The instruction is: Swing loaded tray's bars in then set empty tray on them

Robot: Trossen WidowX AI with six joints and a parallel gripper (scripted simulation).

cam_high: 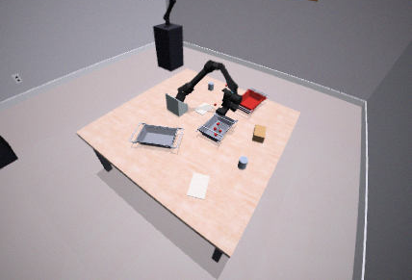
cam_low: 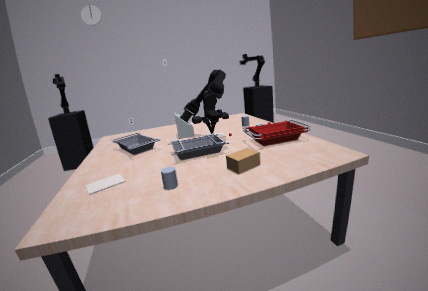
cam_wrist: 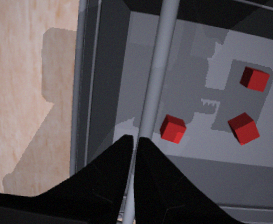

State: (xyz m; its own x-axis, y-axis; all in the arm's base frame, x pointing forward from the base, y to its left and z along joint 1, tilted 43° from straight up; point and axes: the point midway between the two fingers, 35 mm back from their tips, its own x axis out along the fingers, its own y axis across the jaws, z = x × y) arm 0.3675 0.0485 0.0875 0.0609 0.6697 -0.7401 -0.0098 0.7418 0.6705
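The grey tray lies 430 mm to the right of my gripper tip, 270 mm behind it and 50 mm below it. From my gripper tip the other things lie so: tan box (280 mm ahead, 60 mm below, 50 mm to the left); then teal block (370 mm to the left, 140 mm behind, 70 mm below).
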